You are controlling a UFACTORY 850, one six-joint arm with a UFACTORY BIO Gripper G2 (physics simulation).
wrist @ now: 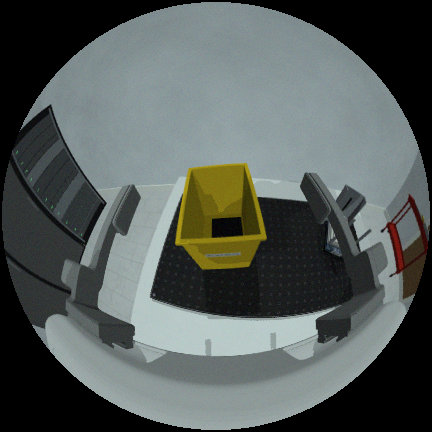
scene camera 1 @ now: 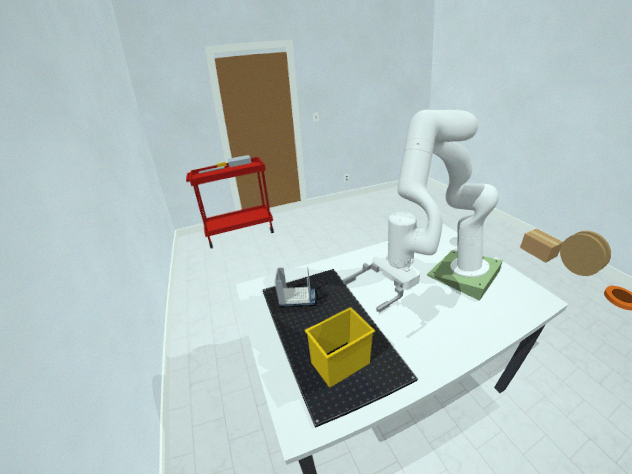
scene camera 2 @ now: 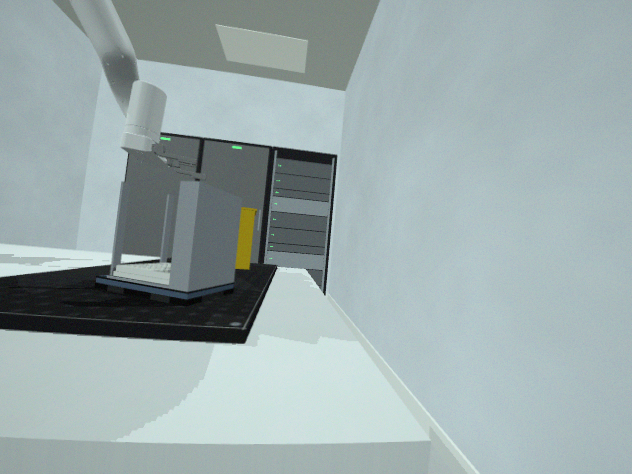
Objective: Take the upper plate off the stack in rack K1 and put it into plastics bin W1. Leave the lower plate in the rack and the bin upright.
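Observation:
The yellow bin W1 (scene camera 1: 352, 364) (scene camera 2: 245, 239) (wrist: 218, 187) stands upright on the black perforated board. A black plate (scene camera 1: 336, 348) (wrist: 226, 227) lies low inside the bin; its far parts are hidden by the bin walls. Rack K1 (scene camera 1: 280, 288) (scene camera 2: 210, 239) (wrist: 351, 199), grey panels on a blue base, holds a white plate (scene camera 1: 297, 294) (scene camera 2: 140, 273) low between its uprights. My gripper (scene camera 1: 365, 293) (wrist: 221, 204) is wide open and empty. It hangs above the table on the robot-base side of the board, clear of the bin and rack. In the wrist view one finger partly covers the rack.
The black board (scene camera 1: 367, 392) (scene camera 2: 122, 326) (wrist: 295, 280) lies on the white table (scene camera 1: 459, 326). The rack's tall panel and thin posts rise at the board's far end. The green base plate (scene camera 1: 477, 288) carries the arm. A red cart (scene camera 1: 237, 221) stands on the floor behind the table.

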